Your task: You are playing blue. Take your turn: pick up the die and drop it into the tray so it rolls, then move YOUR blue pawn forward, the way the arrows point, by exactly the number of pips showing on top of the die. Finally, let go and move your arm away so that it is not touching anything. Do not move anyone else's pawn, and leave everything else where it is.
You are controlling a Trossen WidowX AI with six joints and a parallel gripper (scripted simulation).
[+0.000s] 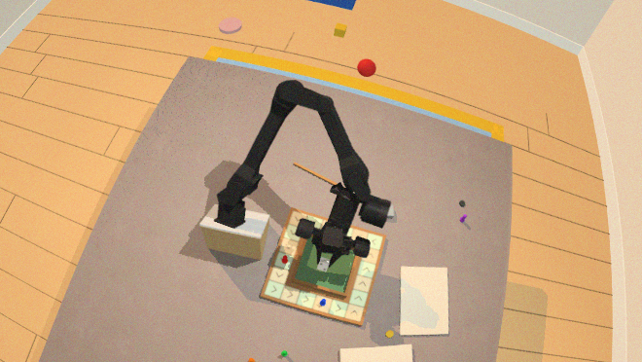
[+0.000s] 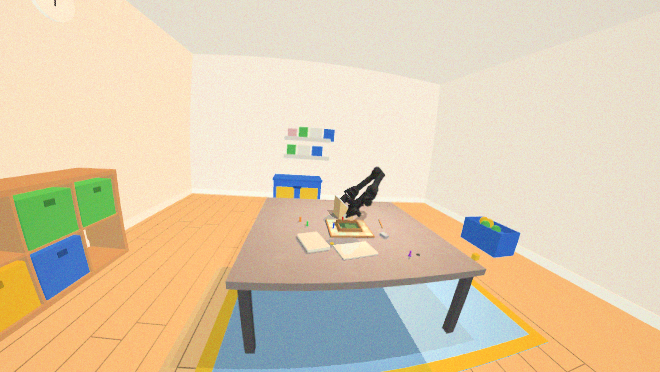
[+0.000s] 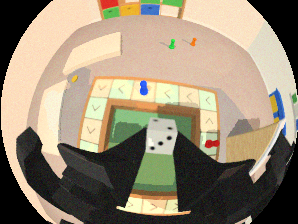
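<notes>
Now: the blue pawn 8 cm to the right of my gripper tip, 6 cm below it and 4 cm ahead of it. Also, from my gripper tip: red pawn: 10 cm behind, 6 cm below; white die: right at my gripper tip; green-floored tray: 8 cm below, 3 cm to the left.
</notes>
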